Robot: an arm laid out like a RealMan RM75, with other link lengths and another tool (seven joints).
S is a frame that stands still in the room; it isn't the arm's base.
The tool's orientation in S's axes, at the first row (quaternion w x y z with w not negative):
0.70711, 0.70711, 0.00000, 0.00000
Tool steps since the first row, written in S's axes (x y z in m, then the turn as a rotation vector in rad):
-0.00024, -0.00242, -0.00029, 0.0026, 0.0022, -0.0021
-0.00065, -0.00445, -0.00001, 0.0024, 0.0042, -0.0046
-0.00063, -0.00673, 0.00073, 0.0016, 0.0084, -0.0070
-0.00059, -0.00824, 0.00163, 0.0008, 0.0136, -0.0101
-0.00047, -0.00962, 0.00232, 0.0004, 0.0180, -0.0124
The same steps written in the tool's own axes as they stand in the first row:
-0.00024, -0.00029, 0.00242, 0.0026, -0.0021, -0.0022
-0.00065, -0.00001, 0.00445, 0.0024, -0.0046, -0.0042
-0.00063, 0.00073, 0.00673, 0.0016, -0.0070, -0.0084
-0.00059, 0.00163, 0.00824, 0.0008, -0.0101, -0.0136
-0.00047, 0.00232, 0.00962, 0.0004, -0.0124, -0.0180

